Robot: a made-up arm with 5 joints.
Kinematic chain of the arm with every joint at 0, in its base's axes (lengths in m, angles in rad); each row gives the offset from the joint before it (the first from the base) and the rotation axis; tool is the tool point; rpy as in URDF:
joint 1: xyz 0.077 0 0.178 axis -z
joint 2: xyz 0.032 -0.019 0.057 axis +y
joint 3: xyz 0.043 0 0.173 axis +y
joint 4: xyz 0.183 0 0.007 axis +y
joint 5: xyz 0.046 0.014 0 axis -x
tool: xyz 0 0 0 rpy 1.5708 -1.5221 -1.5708
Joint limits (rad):
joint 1: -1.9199..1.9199
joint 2: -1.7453..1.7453
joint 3: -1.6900..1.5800
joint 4: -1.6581..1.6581
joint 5: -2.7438..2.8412
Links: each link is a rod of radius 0.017 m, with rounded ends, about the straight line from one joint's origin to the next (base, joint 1, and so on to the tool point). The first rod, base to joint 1, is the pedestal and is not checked.
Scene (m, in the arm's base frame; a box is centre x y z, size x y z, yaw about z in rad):
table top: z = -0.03
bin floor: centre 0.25 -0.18 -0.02 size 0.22 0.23 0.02 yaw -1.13
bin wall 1: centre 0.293 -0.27 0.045 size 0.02 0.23 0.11 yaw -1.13
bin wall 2: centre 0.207 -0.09 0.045 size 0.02 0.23 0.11 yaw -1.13
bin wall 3: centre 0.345 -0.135 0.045 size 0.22 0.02 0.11 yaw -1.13
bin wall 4: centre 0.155 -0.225 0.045 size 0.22 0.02 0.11 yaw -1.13
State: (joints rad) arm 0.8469 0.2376 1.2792 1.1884 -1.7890
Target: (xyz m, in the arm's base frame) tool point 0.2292 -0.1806 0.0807
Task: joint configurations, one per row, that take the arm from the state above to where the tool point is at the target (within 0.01 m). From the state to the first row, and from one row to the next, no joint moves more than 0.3 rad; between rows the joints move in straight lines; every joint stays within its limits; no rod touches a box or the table.
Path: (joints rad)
1: 0.8475 0.4241 1.0354 1.0843 -1.7890
2: 0.8481 0.6106 0.7916 0.9802 -1.7890
3: 0.8487 0.7970 0.5477 0.8761 -1.7890
4: 0.8494 0.9835 0.3039 0.7720 -1.7890

